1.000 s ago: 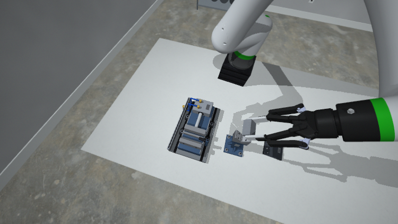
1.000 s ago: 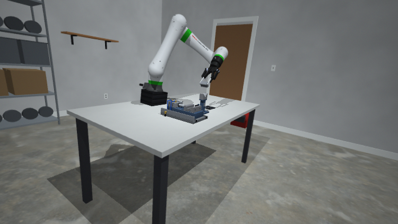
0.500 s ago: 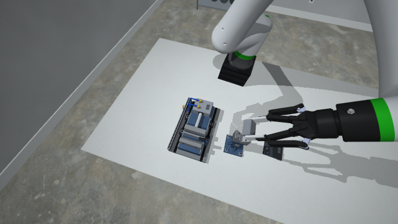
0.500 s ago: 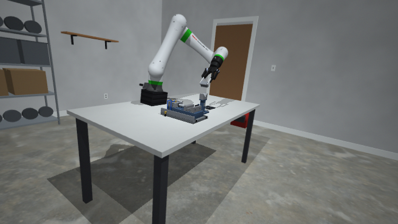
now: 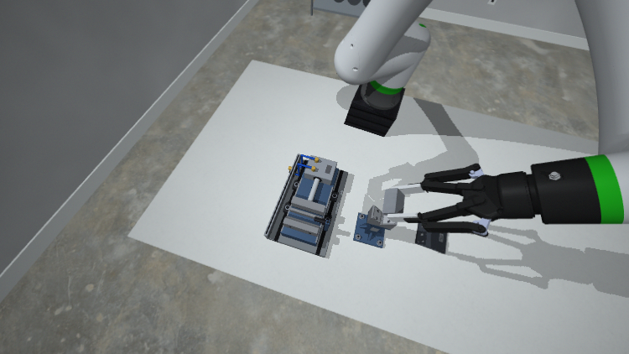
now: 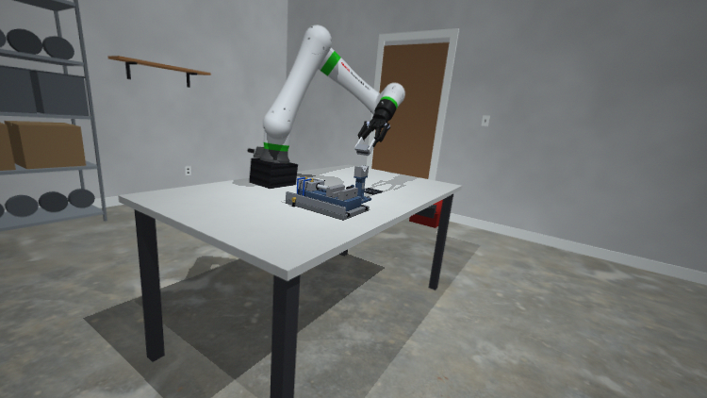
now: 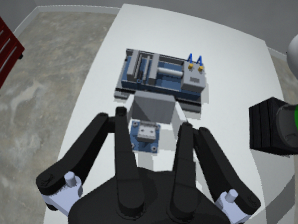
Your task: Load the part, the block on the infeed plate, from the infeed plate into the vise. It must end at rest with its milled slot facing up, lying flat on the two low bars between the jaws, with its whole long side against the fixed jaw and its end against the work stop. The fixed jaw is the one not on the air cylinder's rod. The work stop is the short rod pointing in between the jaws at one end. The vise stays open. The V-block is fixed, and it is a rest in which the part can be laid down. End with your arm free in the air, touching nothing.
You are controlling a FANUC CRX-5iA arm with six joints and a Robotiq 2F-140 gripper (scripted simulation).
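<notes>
Right now the part is 2 cm to the right of my hand and 2 cm below it. Round my hand: air cylinder rod 22 cm to the right, 18 cm below, 5 cm behind; then vise 22 cm to the right, 21 cm below, 3 cm behind; then air cylinder 22 cm to the right, 18 cm below, 12 cm behind.
</notes>
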